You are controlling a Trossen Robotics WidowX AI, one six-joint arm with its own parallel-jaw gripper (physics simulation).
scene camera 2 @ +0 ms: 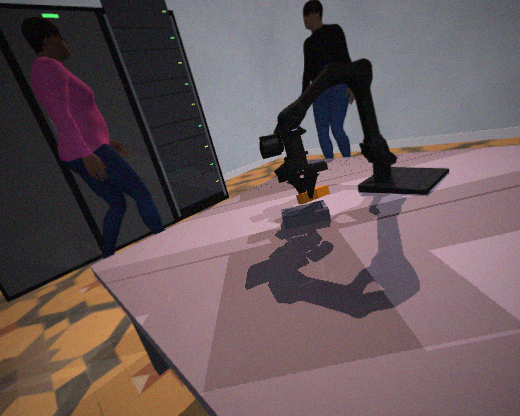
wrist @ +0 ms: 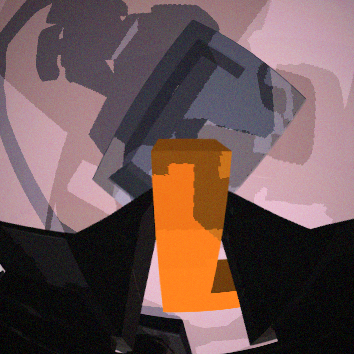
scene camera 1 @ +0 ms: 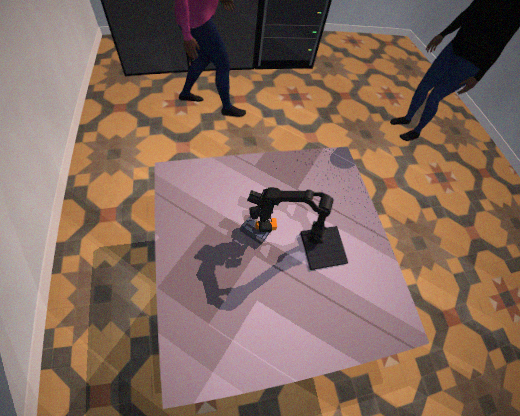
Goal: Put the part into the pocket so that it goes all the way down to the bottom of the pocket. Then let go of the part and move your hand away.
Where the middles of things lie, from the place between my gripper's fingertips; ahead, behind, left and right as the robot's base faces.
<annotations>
Now: hand 30 mm past the orange block [wrist: 190, 176]. Also, from my hand: grey pocket block [wrist: 206, 85] (40 mm below, 30 mm ahead, 10 mm to the right).
</annotations>
